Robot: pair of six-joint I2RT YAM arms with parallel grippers.
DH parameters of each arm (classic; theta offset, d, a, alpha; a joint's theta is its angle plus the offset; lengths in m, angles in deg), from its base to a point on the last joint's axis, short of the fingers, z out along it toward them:
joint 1: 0 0.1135 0.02 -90
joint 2: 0 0 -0.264 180
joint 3: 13.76 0 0.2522 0
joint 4: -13.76 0 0.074 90
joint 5: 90 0 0 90
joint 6: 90 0.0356 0 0
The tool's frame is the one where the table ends.
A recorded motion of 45 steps. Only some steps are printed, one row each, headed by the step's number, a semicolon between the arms.
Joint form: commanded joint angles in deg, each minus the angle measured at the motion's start. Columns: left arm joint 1, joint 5, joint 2, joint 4, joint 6, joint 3; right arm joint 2, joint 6, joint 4, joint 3, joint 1, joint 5.
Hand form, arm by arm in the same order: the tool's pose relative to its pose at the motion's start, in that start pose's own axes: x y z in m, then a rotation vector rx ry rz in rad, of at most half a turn. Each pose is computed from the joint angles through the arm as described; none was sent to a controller.
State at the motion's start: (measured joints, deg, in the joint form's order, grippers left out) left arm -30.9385 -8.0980 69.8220 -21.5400 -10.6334 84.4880; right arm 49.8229 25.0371 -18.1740 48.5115 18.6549 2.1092
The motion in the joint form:
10: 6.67 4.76 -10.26 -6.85 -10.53 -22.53; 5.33 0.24 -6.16 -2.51 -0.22 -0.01
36: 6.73 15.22 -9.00 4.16 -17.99 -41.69; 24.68 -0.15 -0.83 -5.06 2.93 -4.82
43: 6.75 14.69 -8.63 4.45 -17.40 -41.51; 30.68 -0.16 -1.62 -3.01 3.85 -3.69
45: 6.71 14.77 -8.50 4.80 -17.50 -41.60; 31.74 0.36 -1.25 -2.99 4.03 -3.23
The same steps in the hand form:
10: 0.1016 0.0457 -0.0177 -0.1206 0.3142 -0.1818; 0.0330 -0.0152 0.0263 0.1068 0.2197 -0.0031
36: 0.2014 0.0562 -0.0009 -0.0267 0.5218 -0.3454; 0.0960 -0.0228 0.0982 0.1123 0.5366 -0.0293
43: 0.2010 0.0565 0.0006 -0.0323 0.5171 -0.3332; 0.1076 -0.0226 0.1163 0.1541 0.6079 -0.0468
45: 0.2014 0.0564 0.0013 -0.0301 0.5156 -0.3350; 0.1110 -0.0233 0.1196 0.1667 0.6151 -0.0429

